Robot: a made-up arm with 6 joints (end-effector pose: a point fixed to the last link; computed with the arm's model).
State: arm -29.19 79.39 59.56 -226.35 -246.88 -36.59
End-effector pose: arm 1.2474 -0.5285 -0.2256 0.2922 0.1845 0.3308 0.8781
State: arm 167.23 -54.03 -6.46 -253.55 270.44 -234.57
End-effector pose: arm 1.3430 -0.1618 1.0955 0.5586 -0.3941 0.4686 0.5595
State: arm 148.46 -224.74 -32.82 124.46 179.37 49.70
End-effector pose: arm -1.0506 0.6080 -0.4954 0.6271 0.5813 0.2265 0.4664
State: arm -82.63 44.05 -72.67 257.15 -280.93 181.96
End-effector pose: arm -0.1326 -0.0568 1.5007 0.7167 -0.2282 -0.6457 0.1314
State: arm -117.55 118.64 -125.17 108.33 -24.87 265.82
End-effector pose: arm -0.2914 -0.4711 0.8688 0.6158 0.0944 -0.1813 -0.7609
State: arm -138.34 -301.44 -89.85 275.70 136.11 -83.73
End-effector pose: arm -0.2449 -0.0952 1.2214 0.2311 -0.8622 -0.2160 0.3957
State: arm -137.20 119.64 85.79 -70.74 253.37 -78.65
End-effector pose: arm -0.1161 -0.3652 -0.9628 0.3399 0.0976 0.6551 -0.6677
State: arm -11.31 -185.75 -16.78 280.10 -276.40 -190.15
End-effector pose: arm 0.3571 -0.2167 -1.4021 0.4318 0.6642 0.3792 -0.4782
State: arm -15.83 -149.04 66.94 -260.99 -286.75 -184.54
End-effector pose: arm -1.2083 0.5467 -0.3497 0.0453 -0.0232 -0.7443 -0.6659
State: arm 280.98 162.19 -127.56 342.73 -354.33 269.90
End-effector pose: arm 0.1847 -0.8226 0.3418 0.0567 0.0702 -0.3354 0.9378
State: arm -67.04 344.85 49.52 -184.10 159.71 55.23
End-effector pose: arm 0.0953 -0.1374 1.5235 0.0428 -0.3975 0.7946 0.4568
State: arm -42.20 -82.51 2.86 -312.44 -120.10 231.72
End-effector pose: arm -1.1931 0.9703 0.3196 0.3640 0.7172 -0.5638 0.1878
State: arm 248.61 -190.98 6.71 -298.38 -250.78 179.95
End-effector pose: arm 0.1189 -0.1792 -1.3757 0.8041 -0.0631 0.5904 0.0297
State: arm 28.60 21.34 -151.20 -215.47 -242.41 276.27
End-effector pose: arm -0.2923 -0.0223 0.2558 0.0238 -0.4140 -0.6762 -0.6089
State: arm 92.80 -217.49 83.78 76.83 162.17 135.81
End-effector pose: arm -0.0784 -0.0822 -0.8925 0.1673 -0.2363 0.3001 0.9089
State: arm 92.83 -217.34 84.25 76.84 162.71 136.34
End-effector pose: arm -0.0765 -0.0883 -0.8879 0.1636 -0.2325 0.3084 0.9078
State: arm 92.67 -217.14 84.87 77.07 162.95 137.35
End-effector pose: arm -0.0757 -0.0966 -0.8819 0.1578 -0.2300 0.3183 0.9060
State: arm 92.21 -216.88 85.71 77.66 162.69 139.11
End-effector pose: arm -0.0769 -0.1076 -0.8739 0.1490 -0.2297 0.3303 0.9033
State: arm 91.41 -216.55 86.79 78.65 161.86 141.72
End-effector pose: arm -0.0806 -0.1216 -0.8636 0.1364 -0.2314 0.3450 0.8994
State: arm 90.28 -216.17 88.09 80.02 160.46 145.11
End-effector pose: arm -0.0871 -0.1377 -0.8513 0.1203 -0.2350 0.3624 0.8939
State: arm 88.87 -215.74 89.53 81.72 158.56 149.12
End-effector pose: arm -0.0966 -0.1549 -0.8376 0.1012 -0.2396 0.3826 0.8865
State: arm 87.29 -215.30 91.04 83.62 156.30 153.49
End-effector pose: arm -0.1084 -0.1718 -0.8233 0.0799 -0.2446 0.4050 0.8774
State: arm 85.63 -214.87 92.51 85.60 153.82 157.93
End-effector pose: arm -0.1219 -0.1872 -0.8095 0.0579 -0.2491 0.4283 0.8667
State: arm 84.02 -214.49 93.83 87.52 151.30 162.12
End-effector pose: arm -0.1359 -0.1999 -0.7976 0.0367 -0.2530 0.4510 0.8551
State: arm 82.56 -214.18 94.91 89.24 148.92 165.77
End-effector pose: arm -0.1491 -0.2095 -0.7884 0.0180 -0.2563 0.4711 0.8438
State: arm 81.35 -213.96 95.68 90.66 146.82 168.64
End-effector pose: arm -0.1604 -0.2157 -0.7825 0.0032 -0.2595 0.4870 0.8340
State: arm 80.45 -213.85 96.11 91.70 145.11 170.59
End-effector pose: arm -0.1691 -0.2186 -0.7802 0.0068 0.2633 -0.4973 -0.8266
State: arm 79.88 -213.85 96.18 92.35 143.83 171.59
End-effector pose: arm -0.1747 -0.2182 -0.7816 0.0117 0.2682 -0.5013 -0.8225
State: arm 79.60 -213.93 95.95 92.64 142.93 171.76
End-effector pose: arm -0.1776 -0.2153 -0.7859 0.0121 0.2743 -0.4999 -0.8214
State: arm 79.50 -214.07 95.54 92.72 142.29 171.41
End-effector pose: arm -0.1788 -0.2108 -0.7919 0.0096 0.2810 -0.4949 -0.8222
